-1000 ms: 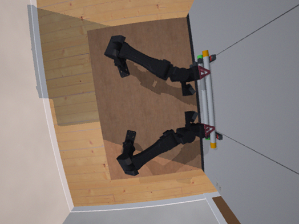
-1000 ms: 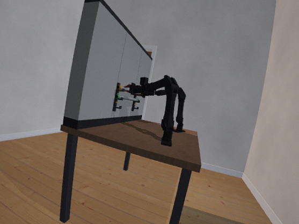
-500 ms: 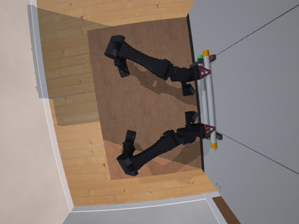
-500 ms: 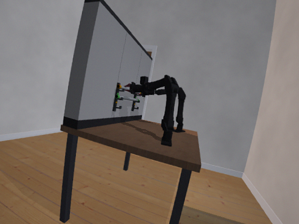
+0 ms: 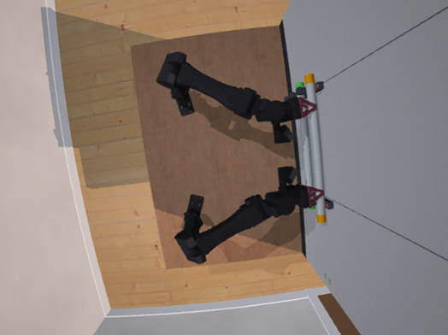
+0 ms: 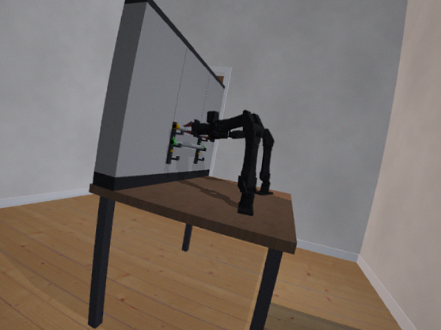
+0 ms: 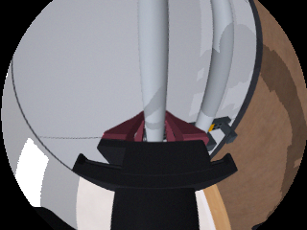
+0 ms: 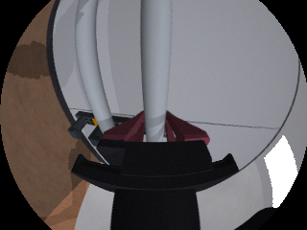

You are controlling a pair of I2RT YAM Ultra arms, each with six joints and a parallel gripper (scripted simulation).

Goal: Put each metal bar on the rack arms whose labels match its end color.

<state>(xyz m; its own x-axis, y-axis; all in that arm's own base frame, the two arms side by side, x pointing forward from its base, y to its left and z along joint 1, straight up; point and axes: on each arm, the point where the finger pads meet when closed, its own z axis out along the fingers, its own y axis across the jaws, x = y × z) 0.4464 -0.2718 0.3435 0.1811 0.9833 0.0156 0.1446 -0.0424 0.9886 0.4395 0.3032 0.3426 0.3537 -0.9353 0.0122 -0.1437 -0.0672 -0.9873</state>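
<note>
The metal bar is 150 mm to the left of my right hand. The rest, counted from my right hand: green-ended bar (160 mm to the left, 90 mm below, 10 mm behind); grey wall panel (170 mm to the left, 90 mm ahead, 80 mm above).
The green-ended bar is 10 mm ahead of my left hand, 140 mm to the right of it and 90 mm below it. From my left hand the other things lie so: metal bar 10 mm ahead, 150 mm to the right; grey wall panel 110 mm ahead, 120 mm to the right, 80 mm above.
</note>
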